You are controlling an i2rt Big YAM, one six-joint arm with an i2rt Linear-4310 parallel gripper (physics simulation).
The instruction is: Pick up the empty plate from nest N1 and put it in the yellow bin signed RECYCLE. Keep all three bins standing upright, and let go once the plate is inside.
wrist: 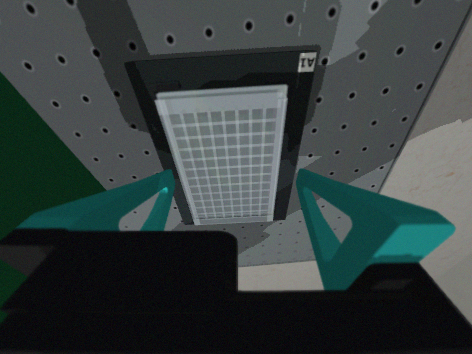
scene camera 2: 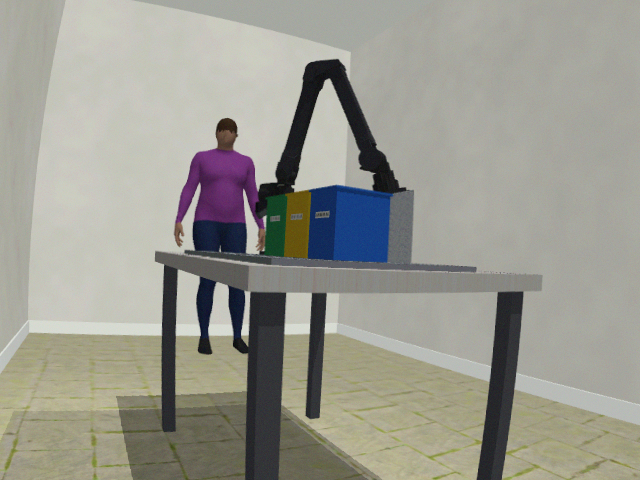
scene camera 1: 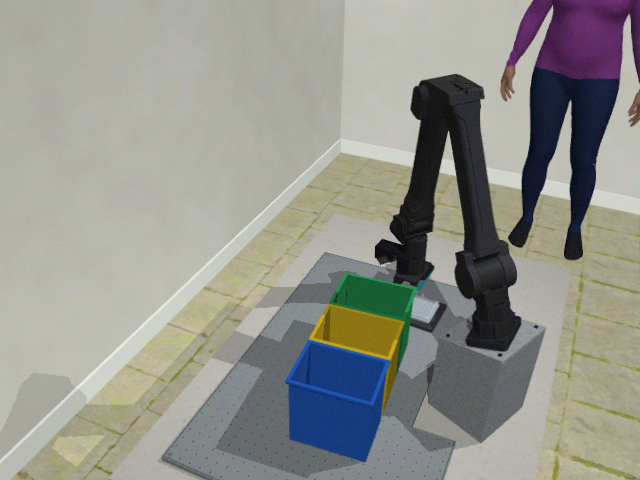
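The clear plate with a grid of wells lies in a black nest, which carries a small A1 label. My gripper is open and empty, above the plate's near end in the wrist view, with a teal finger out to each side. In scene camera 2 the bins hide its fingers. The yellow bin stands upright between the green bin and the blue bin, both upright. The bin signs are too small to read.
The green bin is the one closest to the nest. The arm's grey base block stands beside the bins. The bins stand on a perforated board. A person stands beyond the table.
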